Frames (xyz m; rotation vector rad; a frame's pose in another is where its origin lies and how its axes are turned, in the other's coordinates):
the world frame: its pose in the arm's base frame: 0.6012 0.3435 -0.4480 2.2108 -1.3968 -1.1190
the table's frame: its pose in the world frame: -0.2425 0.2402 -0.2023 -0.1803 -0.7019 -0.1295
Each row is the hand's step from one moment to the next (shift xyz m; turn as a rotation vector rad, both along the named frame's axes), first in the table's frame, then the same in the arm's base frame.
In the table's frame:
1: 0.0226 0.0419 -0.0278 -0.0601 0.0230 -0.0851
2: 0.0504 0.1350 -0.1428 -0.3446 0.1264 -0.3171
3: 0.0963 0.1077 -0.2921 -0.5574 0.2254 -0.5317
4: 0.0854 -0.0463 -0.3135 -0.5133 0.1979 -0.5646
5: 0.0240 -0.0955 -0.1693 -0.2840 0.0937 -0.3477
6: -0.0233 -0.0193 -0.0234 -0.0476 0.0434 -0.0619
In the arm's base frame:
1: -0.0036 -0.0543 0.0087 0.0759 -0.0304 0.0685
2: 0.0388 -0.1927 0.0501 0.2965 -0.0759 0.3763
3: 0.1631 -0.2820 0.0087 0.4850 -0.1467 0.6225
4: 0.2588 -0.1887 -0.0716 0.5135 -0.1704 0.5733
5: 0.1802 -0.0448 -0.0624 0.3211 -0.1036 0.3107
6: 0.0352 0.0117 0.0092 0.0433 -0.0372 0.0687

